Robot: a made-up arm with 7 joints. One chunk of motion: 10 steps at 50 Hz.
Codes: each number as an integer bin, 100 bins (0 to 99) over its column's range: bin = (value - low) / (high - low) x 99, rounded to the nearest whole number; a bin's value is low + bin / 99 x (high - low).
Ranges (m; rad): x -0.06..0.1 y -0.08..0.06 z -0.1..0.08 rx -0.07..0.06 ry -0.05..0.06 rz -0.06..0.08
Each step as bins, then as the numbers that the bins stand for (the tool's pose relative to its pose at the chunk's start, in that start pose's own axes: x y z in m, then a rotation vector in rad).
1 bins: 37 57 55 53 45 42
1 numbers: -0.0002 0.0006 0.0000 -0.0004 0.0000 -0.0006
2 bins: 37 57 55 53 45 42
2 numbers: -0.0002 0.0006 0.0000 -0.0004 0.0000 -0.0006
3 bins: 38 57 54 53 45 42
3 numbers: 0.0014 0.0006 -0.0018 -0.0004 0.0000 -0.0006
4 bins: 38 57 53 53 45 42
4 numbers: 0.0014 0.0006 -0.0036 -0.0004 0.0000 -0.0006
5 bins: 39 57 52 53 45 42
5 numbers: 0.0030 0.0006 -0.0055 -0.0004 0.0000 -0.0006
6 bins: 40 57 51 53 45 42
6 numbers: 0.0046 0.0006 -0.0073 -0.0004 0.0000 -0.0006
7 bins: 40 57 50 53 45 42
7 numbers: 0.0046 0.0006 -0.0091 -0.0004 0.0000 -0.0006
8 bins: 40 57 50 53 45 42
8 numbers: 0.0046 0.0006 -0.0091 -0.0004 0.0000 -0.0006
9 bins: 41 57 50 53 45 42
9 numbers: 0.0063 0.0006 -0.0091 -0.0004 0.0000 -0.0006
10 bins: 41 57 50 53 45 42
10 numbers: 0.0063 0.0006 -0.0091 -0.0004 0.0000 -0.0006
